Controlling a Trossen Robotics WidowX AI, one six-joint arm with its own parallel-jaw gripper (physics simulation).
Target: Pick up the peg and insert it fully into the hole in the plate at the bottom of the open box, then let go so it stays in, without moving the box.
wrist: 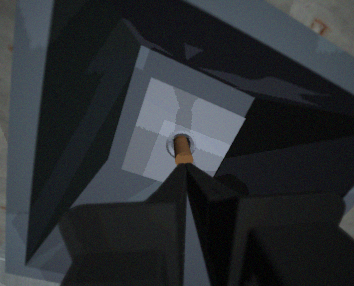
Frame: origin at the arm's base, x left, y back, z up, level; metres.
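Seen in the pictures: gripper, between the fingertips: [184, 169].
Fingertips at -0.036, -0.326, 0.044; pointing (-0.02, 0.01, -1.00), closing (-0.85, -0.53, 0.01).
Pixels of each thing's top centre, then the offset from my fingertips to it, as dx, dy, dz. Level surfaces: height alone.
- orange-brown peg, centre of its top: [184, 160] +0.001, -0.002, -0.010
- pale plate, centre of its top: [181, 145] +0.001, -0.003, -0.037
- open box, centre of its top: [193, 206] +0.001, -0.003, +0.040
- grey surface, height of its surface: dz -0.098
The orange-brown peg [183, 148] stands in the ringed hole near the middle of the pale plate [159, 102] at the bottom of the open box [31, 95]. Part of the peg sticks up out of the hole, looking roughly upright; how deep its lower end sits is hidden. My gripper [184, 169] is shut with its dark fingertips together and nothing between them. In the wrist view the tips reach the near end of the peg and cover its edge; whether they touch it I cannot tell.
The box's dark, sloping-looking inner walls surround the plate on all sides. Its blue-grey rim runs along the left and across the top right. A grey surface [320, 12] with rusty marks shows outside the box. The fingers hide much of the box's near side.
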